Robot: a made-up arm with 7 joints. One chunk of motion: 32 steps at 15 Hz.
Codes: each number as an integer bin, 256 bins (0 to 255) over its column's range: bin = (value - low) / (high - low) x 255, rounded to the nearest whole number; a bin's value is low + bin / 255 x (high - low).
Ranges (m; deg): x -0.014..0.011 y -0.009..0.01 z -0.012..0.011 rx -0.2..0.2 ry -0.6..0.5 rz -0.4..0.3
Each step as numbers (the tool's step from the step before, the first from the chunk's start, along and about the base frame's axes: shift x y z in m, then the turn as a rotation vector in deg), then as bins.
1 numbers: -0.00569 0.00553 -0.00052 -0.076 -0.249 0.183
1 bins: 85 195 127 79 81 212
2 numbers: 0.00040 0.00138 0.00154 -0.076 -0.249 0.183
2 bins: 147 139 150 79 81 212
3 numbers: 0.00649 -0.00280 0.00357 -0.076 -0.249 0.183
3 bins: 209 83 173 79 81 212
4 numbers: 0.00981 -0.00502 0.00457 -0.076 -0.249 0.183
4 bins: 243 53 184 79 81 212
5 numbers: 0.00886 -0.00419 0.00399 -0.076 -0.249 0.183
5 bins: 233 65 177 79 81 212
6 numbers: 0.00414 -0.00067 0.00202 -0.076 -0.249 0.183
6 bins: 185 112 155 79 81 212
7 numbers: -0.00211 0.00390 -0.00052 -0.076 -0.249 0.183
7 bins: 121 173 127 79 81 212
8 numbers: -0.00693 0.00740 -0.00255 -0.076 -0.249 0.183
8 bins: 72 220 105 79 81 212
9 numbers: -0.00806 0.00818 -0.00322 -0.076 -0.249 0.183
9 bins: 61 231 97 79 81 212
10 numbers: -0.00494 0.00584 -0.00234 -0.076 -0.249 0.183
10 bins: 92 199 107 79 81 212
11 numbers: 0.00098 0.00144 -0.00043 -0.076 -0.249 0.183
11 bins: 153 140 128 79 81 212
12 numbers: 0.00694 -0.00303 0.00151 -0.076 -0.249 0.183
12 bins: 214 80 150 79 81 212
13 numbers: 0.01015 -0.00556 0.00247 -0.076 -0.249 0.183
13 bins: 246 46 160 79 81 212
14 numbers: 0.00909 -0.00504 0.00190 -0.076 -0.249 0.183
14 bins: 236 53 154 79 81 212
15 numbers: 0.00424 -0.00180 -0.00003 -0.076 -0.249 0.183
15 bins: 186 97 133 79 81 212
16 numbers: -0.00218 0.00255 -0.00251 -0.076 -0.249 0.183
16 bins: 121 155 105 79 81 212
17 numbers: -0.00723 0.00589 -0.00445 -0.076 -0.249 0.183
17 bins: 69 200 84 79 81 212
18 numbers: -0.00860 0.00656 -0.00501 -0.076 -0.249 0.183
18 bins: 55 209 77 79 81 212
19 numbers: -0.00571 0.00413 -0.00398 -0.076 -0.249 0.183
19 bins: 85 176 89 79 81 212
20 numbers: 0.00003 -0.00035 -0.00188 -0.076 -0.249 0.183
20 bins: 143 116 112 79 81 212
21 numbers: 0.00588 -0.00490 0.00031 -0.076 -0.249 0.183
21 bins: 203 55 136 79 81 212
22 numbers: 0.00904 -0.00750 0.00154 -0.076 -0.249 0.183
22 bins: 235 20 150 79 81 212
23 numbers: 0.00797 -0.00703 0.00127 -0.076 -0.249 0.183
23 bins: 224 26 147 79 81 212
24 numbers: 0.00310 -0.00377 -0.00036 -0.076 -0.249 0.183
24 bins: 174 70 129 79 81 212
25 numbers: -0.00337 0.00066 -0.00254 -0.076 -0.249 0.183
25 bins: 108 130 105 79 81 212
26 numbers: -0.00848 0.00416 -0.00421 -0.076 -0.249 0.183
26 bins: 56 177 86 79 81 212
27 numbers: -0.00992 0.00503 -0.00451 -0.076 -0.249 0.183
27 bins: 42 188 83 79 81 212
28 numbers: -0.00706 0.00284 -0.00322 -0.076 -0.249 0.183
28 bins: 71 159 97 79 81 212
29 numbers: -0.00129 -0.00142 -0.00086 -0.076 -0.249 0.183
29 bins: 130 102 124 79 81 212
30 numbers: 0.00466 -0.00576 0.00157 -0.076 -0.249 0.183
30 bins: 190 43 150 79 81 212
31 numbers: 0.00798 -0.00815 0.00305 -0.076 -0.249 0.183
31 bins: 224 11 167 79 81 212
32 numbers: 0.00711 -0.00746 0.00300 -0.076 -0.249 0.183
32 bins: 215 21 166 79 81 212
